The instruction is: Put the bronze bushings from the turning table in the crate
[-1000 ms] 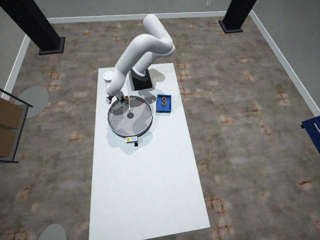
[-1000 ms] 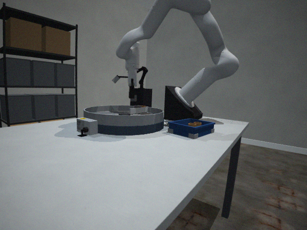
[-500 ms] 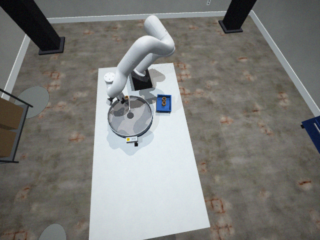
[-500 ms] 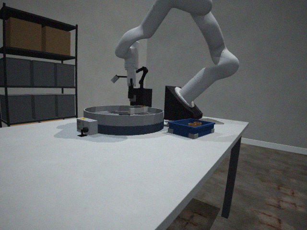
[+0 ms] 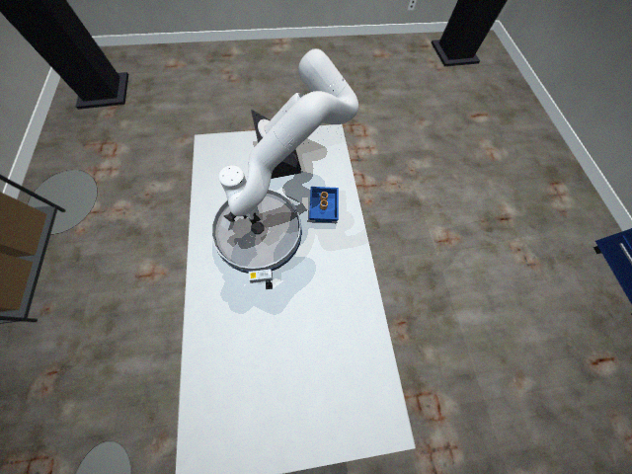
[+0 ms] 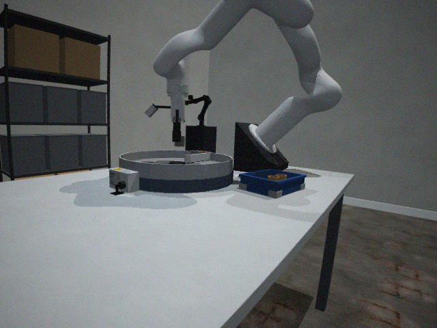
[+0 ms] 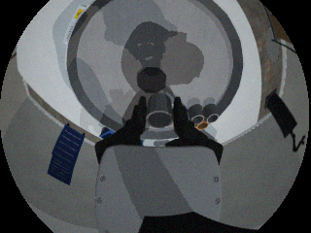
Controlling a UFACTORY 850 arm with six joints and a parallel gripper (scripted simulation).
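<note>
My gripper is now 10 mm short of the round turning table, 10 mm to the right of it and 110 mm above it. Round my hand: crate (80 mm behind, 360 mm to the left, 130 mm below).
</note>
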